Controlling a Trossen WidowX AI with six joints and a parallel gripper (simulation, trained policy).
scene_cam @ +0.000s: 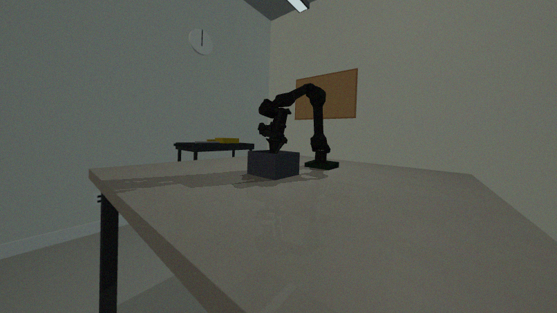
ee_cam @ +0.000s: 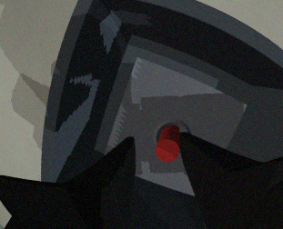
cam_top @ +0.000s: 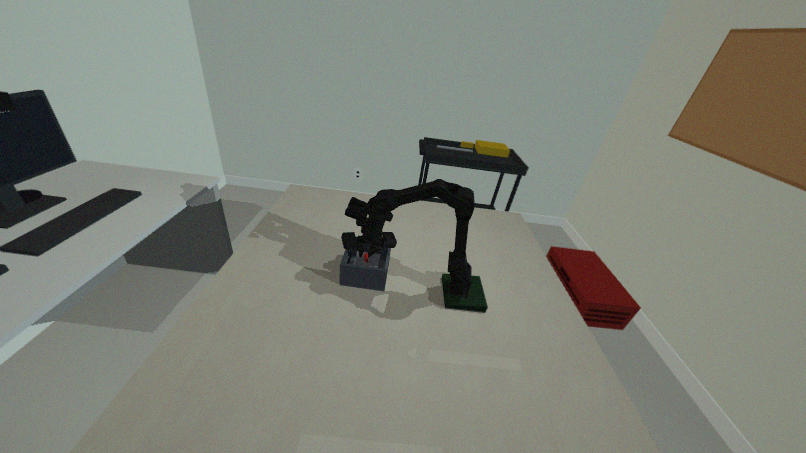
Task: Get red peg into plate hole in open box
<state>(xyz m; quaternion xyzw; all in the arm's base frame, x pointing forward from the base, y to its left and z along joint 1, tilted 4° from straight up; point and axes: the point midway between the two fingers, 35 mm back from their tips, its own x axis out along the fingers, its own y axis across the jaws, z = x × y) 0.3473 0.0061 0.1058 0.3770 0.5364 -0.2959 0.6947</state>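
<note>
Now: gripper tip 1 cm past the red peg and 3 cm above it. From my gripper tip the other things lie so: dark box: 1 cm behind, 5 cm below; then plate: 1 cm behind, 3 cm below.
</note>
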